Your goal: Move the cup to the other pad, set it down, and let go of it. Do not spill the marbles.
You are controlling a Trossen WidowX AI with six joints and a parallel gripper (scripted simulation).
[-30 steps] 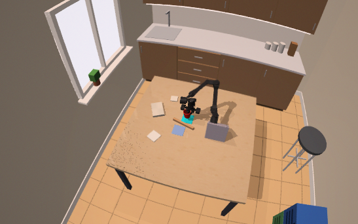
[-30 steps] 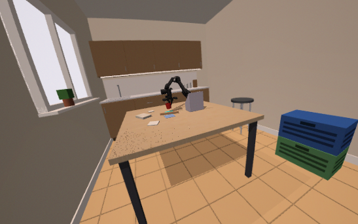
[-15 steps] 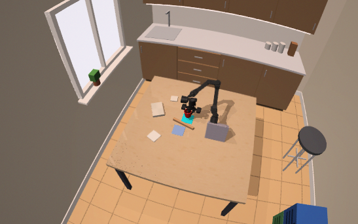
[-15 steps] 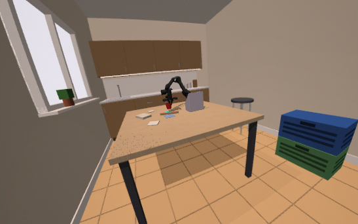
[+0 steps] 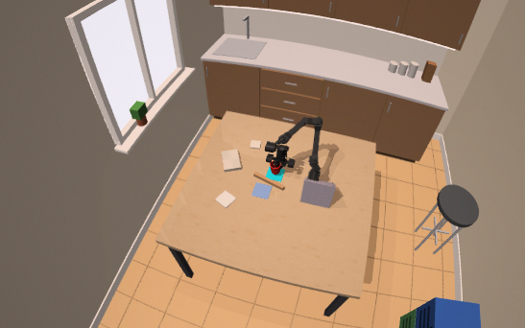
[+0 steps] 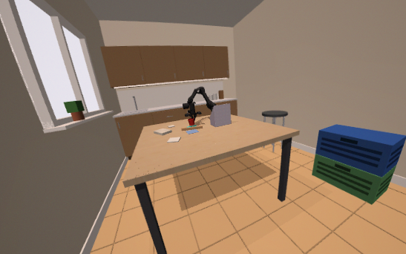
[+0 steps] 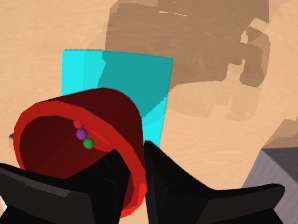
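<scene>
Now: gripper tip 80 mm above the cyan pad and 30 mm short of it. Also, from my gripper tip: thin wooden bar 90 mm to the left, 60 mm below, 50 mm ahead; red cup 30 mm ahead.
</scene>
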